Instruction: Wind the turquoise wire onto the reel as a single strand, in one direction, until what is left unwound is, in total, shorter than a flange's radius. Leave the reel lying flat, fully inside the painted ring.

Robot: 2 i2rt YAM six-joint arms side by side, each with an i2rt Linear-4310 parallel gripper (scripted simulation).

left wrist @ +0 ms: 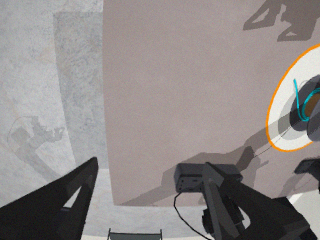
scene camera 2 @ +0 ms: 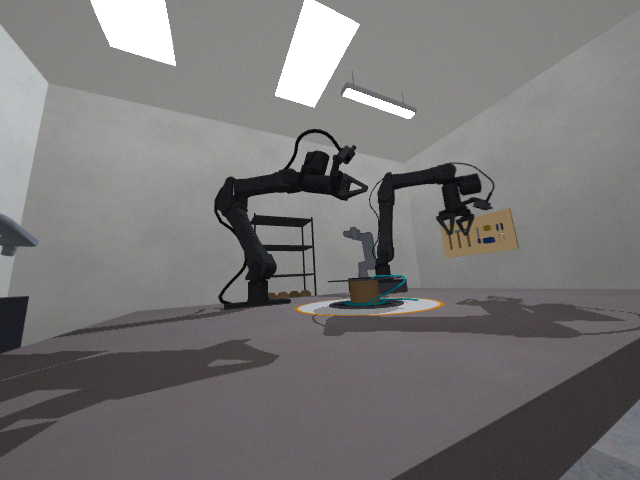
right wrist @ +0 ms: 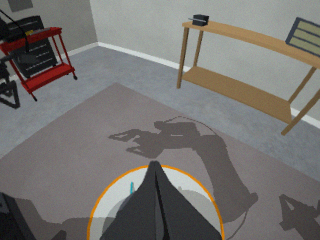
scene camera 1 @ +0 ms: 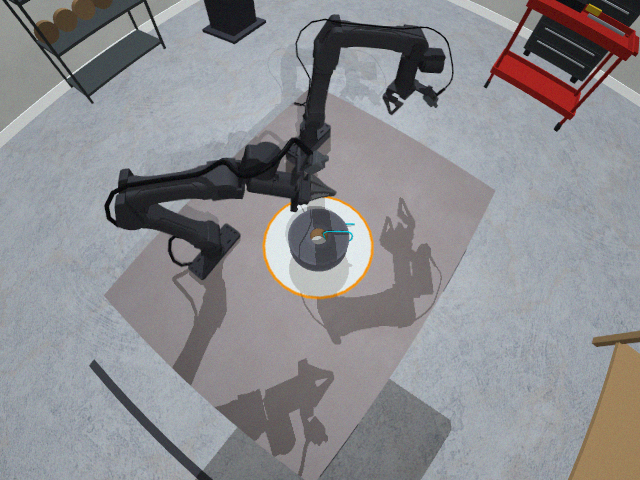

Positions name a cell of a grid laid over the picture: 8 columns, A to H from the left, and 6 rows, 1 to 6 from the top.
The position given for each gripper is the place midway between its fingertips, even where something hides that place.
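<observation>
There's a reel (scene camera 1: D3), and you can see the reel again at (scene camera 2: E4). As for the grippers, the left gripper (scene camera 1: E2) is there, and the left gripper (scene camera 2: F3) can be seen as well, with the left wrist view showing the left gripper (left wrist: D5) too. The right gripper (scene camera 1: E3) is there with it, and you also get the right gripper (scene camera 2: E3) and, from its own wrist, the right gripper (right wrist: D5).
</observation>
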